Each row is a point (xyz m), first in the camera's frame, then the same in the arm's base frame.
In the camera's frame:
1: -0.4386 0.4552 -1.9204
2: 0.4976 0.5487 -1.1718
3: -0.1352 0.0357 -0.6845
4: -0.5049 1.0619 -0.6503
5: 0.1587 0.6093 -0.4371
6: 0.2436 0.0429 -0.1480
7: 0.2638 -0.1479 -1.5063
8: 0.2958 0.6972 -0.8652
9: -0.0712 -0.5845 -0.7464
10: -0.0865 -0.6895 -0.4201
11: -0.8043 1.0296 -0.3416
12: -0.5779 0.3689 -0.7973
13: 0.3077 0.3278 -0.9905
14: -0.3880 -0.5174 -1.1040
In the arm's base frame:
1: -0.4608 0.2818 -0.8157
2: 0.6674 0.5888 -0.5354
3: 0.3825 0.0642 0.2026
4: -0.1099 1.0303 0.3255
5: 0.6494 0.6974 0.2684
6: 0.9386 0.1877 0.5295
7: 0.4401 -0.1687 -0.6978
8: 0.5847 0.7475 -0.1822
9: 0.5201 -0.5454 0.1578
10: 0.6560 -0.6095 0.4663
11: -0.2488 0.9989 0.7326
12: -0.1175 0.3207 0.2655
13: 0.6074 0.3699 -0.2781
14: 0.0794 -0.5653 -0.0376

